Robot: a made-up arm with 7 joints. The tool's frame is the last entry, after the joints. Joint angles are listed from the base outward. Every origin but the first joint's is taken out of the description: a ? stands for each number. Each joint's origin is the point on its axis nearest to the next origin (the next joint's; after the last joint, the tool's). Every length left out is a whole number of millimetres.
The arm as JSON. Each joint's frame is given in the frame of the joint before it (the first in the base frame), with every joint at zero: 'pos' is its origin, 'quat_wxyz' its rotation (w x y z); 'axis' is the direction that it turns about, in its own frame. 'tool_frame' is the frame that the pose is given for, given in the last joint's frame.
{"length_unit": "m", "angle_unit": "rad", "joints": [
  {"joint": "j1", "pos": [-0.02, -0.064, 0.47], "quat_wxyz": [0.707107, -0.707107, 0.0, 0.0], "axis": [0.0, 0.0, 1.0]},
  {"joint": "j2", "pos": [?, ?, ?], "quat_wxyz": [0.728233, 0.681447, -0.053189, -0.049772], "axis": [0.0, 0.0, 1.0]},
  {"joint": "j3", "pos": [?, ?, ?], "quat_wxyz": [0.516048, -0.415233, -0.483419, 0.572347], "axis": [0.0, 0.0, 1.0]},
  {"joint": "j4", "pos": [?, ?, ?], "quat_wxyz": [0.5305, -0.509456, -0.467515, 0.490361], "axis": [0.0, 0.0, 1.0]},
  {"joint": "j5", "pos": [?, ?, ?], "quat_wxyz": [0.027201, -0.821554, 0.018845, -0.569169], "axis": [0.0, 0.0, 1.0]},
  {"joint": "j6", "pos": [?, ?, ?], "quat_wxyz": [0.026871, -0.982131, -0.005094, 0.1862], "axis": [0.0, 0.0, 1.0]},
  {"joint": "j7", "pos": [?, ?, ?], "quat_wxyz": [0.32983, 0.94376, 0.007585, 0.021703], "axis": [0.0, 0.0, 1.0]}
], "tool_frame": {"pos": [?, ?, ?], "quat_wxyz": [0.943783, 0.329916, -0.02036, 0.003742]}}
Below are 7 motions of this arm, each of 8 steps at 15 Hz.
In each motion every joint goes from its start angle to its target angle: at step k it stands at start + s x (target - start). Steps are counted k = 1, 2, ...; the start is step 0. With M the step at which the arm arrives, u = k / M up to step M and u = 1 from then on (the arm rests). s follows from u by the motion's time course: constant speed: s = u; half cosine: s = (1 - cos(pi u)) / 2; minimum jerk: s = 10 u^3 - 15 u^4 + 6 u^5.
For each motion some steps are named. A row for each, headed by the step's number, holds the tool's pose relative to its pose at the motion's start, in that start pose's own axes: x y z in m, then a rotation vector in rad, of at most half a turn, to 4 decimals.
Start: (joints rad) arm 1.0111 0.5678 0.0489 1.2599 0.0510 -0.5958 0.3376
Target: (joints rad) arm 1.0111 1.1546 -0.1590 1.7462 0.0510 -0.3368 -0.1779
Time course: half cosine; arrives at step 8
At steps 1, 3, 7, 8:
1: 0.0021 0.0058 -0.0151 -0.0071 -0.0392 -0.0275
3: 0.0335 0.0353 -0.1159 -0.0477 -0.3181 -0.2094
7: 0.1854 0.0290 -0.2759 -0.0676 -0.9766 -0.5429
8: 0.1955 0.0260 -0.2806 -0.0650 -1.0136 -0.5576

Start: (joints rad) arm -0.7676 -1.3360 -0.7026 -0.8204 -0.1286 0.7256 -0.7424
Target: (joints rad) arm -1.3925 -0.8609 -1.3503 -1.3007 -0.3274 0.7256 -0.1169
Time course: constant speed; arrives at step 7
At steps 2, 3, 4, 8:
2: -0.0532 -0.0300 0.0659 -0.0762 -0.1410 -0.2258
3: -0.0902 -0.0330 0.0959 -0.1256 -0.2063 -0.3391
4: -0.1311 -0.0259 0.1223 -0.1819 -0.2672 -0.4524
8: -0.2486 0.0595 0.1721 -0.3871 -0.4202 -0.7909

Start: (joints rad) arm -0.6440 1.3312 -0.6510 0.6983 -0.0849 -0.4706 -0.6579
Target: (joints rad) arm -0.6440 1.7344 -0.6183 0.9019 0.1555 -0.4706 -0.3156
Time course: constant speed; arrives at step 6
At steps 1, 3, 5, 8:
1: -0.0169 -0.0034 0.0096 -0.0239 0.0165 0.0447
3: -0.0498 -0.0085 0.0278 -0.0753 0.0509 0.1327
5: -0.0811 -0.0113 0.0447 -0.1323 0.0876 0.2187
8: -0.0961 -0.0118 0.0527 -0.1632 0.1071 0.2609

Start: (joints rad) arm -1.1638 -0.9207 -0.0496 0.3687 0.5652 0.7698 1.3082
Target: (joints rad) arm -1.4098 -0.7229 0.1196 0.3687 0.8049 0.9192 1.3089
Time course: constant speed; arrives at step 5
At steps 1, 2, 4, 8:
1: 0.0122 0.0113 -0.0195 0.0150 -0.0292 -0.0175
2: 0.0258 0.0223 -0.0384 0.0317 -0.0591 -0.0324
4: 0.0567 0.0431 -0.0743 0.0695 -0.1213 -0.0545
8: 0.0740 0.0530 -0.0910 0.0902 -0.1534 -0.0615

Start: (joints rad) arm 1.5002 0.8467 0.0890 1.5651 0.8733 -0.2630 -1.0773
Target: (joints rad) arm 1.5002 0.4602 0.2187 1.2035 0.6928 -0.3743 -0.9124
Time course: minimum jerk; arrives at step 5
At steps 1, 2, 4, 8:
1: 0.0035 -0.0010 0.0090 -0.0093 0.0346 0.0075
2: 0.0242 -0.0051 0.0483 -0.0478 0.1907 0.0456
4: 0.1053 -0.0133 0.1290 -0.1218 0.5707 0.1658
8: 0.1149 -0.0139 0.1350 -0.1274 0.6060 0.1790

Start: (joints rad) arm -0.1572 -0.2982 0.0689 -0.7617 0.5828 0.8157 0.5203
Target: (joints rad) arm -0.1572 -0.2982 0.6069 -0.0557 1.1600 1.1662 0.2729
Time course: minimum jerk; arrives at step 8
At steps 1, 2, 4, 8:
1: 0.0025 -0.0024 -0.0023 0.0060 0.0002 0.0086
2: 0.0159 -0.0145 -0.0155 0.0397 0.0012 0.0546
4: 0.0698 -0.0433 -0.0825 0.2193 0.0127 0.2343
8: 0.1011 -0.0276 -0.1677 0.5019 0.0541 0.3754

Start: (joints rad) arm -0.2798 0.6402 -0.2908 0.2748 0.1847 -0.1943 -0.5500
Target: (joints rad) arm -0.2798 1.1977 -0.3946 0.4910 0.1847 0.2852 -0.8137
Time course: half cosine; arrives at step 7
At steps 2, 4, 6, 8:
2: -0.0091 0.0360 -0.0065 -0.0616 -0.0652 -0.2088
4: -0.0061 0.1017 -0.0264 -0.2100 -0.2288 -0.6655
6: 0.0112 0.1333 -0.0424 -0.3363 -0.3759 -1.0188
8: 0.0142 0.1362 -0.0444 -0.3552 -0.3985 -1.0694

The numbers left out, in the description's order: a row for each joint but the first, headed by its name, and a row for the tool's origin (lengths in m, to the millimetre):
j2: 0.017 -0.07 0.0
j3: -0.028 0.119 0.0
j4: 0.034 -0.124 0.0
j5: 0.141 0.228 0.0
j6: 0.03 -0.08 0.0
j7: 0.016 0.03 0.0
tool: -0.176 0.085 0.0

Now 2 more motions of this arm.
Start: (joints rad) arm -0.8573 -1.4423 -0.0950 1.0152 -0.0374 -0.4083 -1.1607
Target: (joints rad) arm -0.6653 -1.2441 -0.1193 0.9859 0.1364 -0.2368 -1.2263
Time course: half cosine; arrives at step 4
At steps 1, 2, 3, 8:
1: -0.0064 0.0050 0.0072 -0.0367 -0.0303 -0.0216
2: -0.0207 0.0181 0.0239 -0.1274 -0.1048 -0.0701
3: -0.0333 0.0324 0.0397 -0.2209 -0.1808 -0.1131
8: -0.0380 0.0387 0.0461 -0.2603 -0.2127 -0.1292

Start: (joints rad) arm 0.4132 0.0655 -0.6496 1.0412 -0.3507 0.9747 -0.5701
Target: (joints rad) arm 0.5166 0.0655 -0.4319 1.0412 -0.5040 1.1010 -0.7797
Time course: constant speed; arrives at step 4
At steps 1, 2, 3, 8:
1: 0.0129 0.0018 -0.0019 -0.0635 -0.0489 -0.1339
2: 0.0279 0.0009 -0.0037 -0.1270 -0.1024 -0.2673
3: 0.0447 -0.0031 -0.0050 -0.1902 -0.1602 -0.4002
8: 0.0629 -0.0103 -0.0052 -0.2531 -0.2217 -0.5327

